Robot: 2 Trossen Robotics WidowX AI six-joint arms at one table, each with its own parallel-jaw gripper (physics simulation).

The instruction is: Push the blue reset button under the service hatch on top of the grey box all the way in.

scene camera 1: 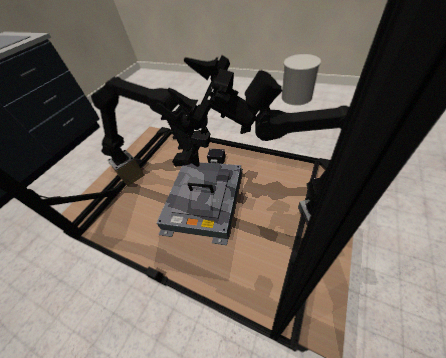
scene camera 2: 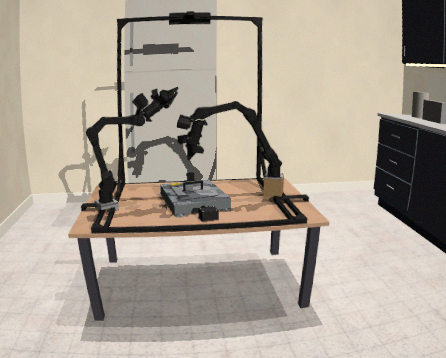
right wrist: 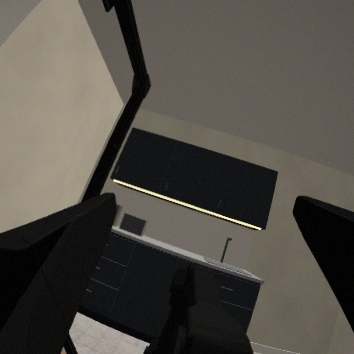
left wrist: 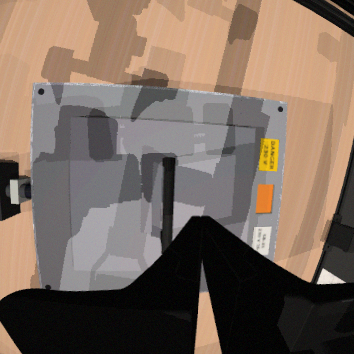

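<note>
The grey box (scene camera 1: 194,230) (scene camera 2: 187,206) (left wrist: 50,230) sits on the table. Its service hatch (scene camera 1: 205,204) (left wrist: 215,190) lies flat and closed, with a black handle (scene camera 1: 201,185) (scene camera 2: 193,183) (left wrist: 168,195) standing up from it. The blue reset button does not show in any view; the closed hatch covers the box's opening. My left gripper (scene camera 1: 186,160) (scene camera 2: 191,157) (left wrist: 199,223) is shut and empty, pointing down above the box, apart from the handle. My right gripper (scene camera 1: 178,75) (scene camera 2: 175,91) (right wrist: 206,203) is open and empty, raised high, away from the box.
A small black block (scene camera 1: 216,155) (scene camera 2: 209,214) (left wrist: 9,202) stands on the table next to the box. White, orange (scene camera 1: 192,221) (left wrist: 264,199) and yellow labels lie along one box edge. A black frame (scene camera 2: 260,100) surrounds the work area. The right forearm passes close to the left arm in scene camera 1.
</note>
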